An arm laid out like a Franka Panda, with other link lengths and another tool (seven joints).
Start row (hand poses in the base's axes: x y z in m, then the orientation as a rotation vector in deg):
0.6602, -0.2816, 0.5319, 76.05, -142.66, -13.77
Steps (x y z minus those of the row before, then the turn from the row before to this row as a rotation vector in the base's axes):
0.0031, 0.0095, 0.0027, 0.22, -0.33, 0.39
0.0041, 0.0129, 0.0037, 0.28, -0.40, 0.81
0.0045, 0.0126, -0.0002, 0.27, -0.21, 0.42
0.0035, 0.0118, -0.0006, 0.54, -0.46, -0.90
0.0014, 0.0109, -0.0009, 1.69, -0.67, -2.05
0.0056, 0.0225, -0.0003, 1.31, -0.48, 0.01
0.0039, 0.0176, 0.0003, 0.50, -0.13, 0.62
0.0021, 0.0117, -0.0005, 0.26, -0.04, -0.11
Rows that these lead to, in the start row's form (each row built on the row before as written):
0.6633, -0.2721, 0.5346, 76.76, -142.69, -13.76
0.6674, -0.2592, 0.5383, 78.03, -142.48, -13.69
0.6719, -0.2466, 0.5381, 78.74, -142.40, -13.81
0.6754, -0.2348, 0.5375, 78.07, -143.56, -14.40
0.6768, -0.2239, 0.5366, 76.49, -145.96, -16.60
0.6824, -0.2014, 0.5363, 77.20, -146.59, -18.04
0.6863, -0.1838, 0.5366, 78.21, -146.32, -18.51
0.6884, -0.1721, 0.5361, 78.19, -146.48, -18.85

